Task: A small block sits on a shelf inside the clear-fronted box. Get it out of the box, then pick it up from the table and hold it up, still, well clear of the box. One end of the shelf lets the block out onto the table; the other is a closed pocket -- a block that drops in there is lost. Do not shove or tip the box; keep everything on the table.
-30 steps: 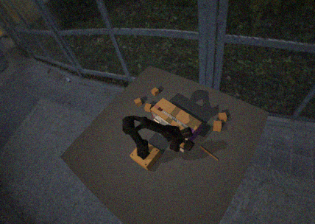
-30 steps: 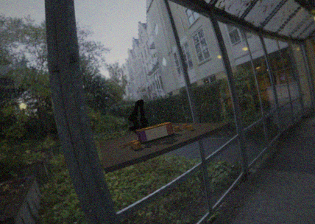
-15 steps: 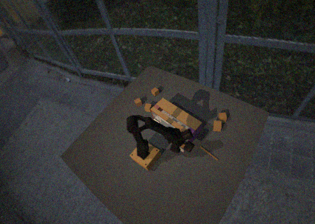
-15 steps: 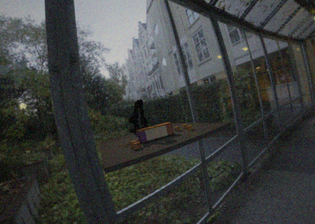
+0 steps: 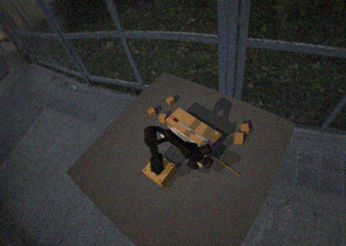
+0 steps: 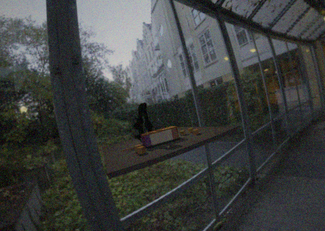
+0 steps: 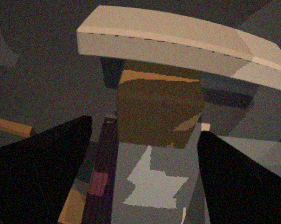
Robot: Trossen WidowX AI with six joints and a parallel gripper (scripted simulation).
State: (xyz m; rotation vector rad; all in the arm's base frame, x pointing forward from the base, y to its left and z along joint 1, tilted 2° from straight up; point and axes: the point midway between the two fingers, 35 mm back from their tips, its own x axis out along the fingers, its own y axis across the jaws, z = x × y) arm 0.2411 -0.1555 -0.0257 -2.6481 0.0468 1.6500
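Right now the orange-brown block is 20 mm behind my gripper tip and 10 mm below it. Also, from my gripper tip: thin orange stick 180 mm to the right, 50 mm ahead, 20 mm below; then box 160 mm to the left, 60 mm ahead, 40 mm above.
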